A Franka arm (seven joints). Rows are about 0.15 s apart.
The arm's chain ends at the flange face. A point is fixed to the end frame.
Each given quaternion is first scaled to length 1.
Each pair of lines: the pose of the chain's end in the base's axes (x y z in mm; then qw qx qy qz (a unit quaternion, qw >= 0)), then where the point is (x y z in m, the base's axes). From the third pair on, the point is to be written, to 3 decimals.
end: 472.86 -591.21 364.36 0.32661 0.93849 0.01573 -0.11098
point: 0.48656 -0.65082 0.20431
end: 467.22 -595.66 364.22 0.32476 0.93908 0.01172 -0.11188
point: 0.48057 -0.65491 0.20401
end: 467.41 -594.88 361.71 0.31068 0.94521 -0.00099 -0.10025
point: 0.485 -0.650 0.200
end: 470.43 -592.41 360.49 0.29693 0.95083 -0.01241 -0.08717
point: 0.492 -0.643 0.198
